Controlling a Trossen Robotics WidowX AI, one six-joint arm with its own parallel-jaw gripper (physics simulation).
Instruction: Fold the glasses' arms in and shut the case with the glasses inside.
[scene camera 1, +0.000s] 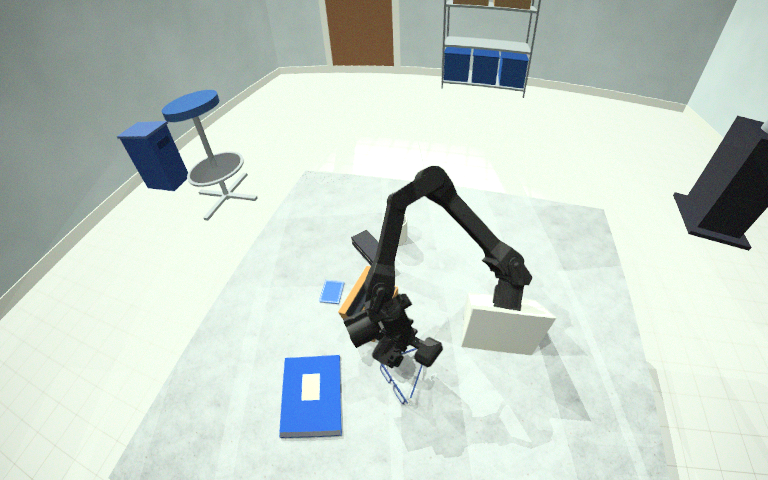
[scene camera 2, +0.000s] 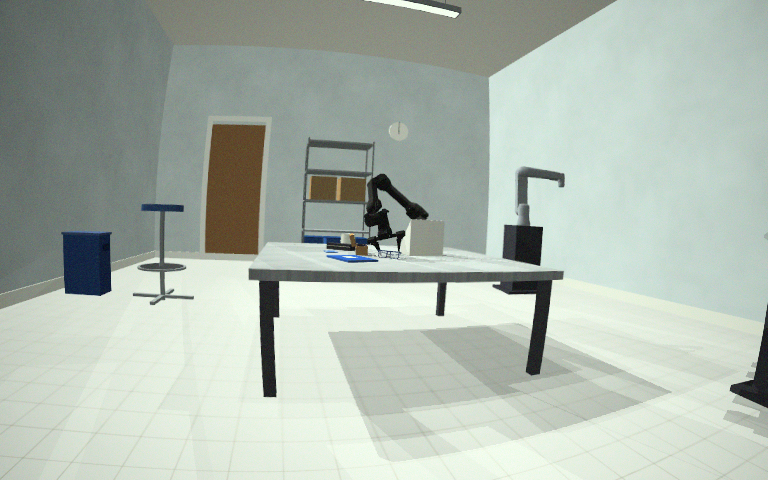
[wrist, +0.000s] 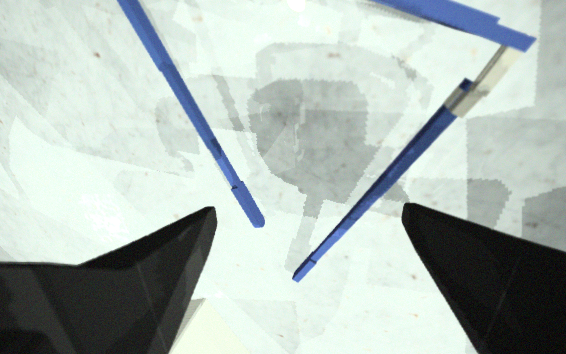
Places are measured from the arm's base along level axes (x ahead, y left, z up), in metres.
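Pixels of known places: gripper, between the fingertips: (scene camera 1: 412, 356) (wrist: 308, 213); arm's base, origin of its link: (scene camera 1: 507, 306) (scene camera 2: 423, 227).
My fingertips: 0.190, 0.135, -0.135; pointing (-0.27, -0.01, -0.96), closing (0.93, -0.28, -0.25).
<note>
For each thing: its top centre in the pictures, then the offset to it from my fingertips, as dx, dy, dz. "*": a spot on its surface instead.
- blue glasses, centre of its top: (scene camera 1: 416, 367) (scene camera 2: 395, 250) -0.022, +0.036, +0.024
- front frame, a spot on its surface: (wrist: 450, 14) * +0.054, +0.060, +0.023
- blue book, centre of its top: (scene camera 1: 310, 394) (scene camera 2: 351, 257) +0.196, +0.192, -0.004
- small blue pad, centre of its top: (scene camera 1: 331, 291) +0.297, -0.113, -0.007
- dark box, centre of its top: (scene camera 1: 371, 247) (scene camera 2: 341, 243) +0.245, -0.297, +0.023
- pale cup, a spot on its surface: (scene camera 1: 403, 232) * +0.165, -0.374, +0.044
The blue glasses (scene camera 1: 399, 390) (scene camera 2: 389, 254) lie on the table (scene camera 1: 226, 362) (scene camera 2: 464, 276). In the wrist view, the left glasses arm (wrist: 190, 107) and right glasses arm (wrist: 390, 177) slant inward from the front frame (wrist: 450, 14). Their tips are close but apart. My gripper (scene camera 1: 408, 358) (scene camera 2: 389, 250) (wrist: 308, 213) is open and empty above the arm ends; in the wrist view both tips lie between its spread fingers. The orange case (scene camera 1: 355, 291) (scene camera 2: 361, 249) stands open behind my gripper, with a dark inside, partly hidden by my arm in scene camera 1.
A blue book (scene camera 1: 311, 418) (scene camera 2: 352, 258) lies at the front left. A small blue pad (scene camera 1: 331, 291) lies left of the case. A dark box (scene camera 1: 365, 243) and a pale cup (scene camera 1: 403, 232) stand behind it. A white block (scene camera 1: 504, 333) (scene camera 2: 425, 237) stands to the right.
</note>
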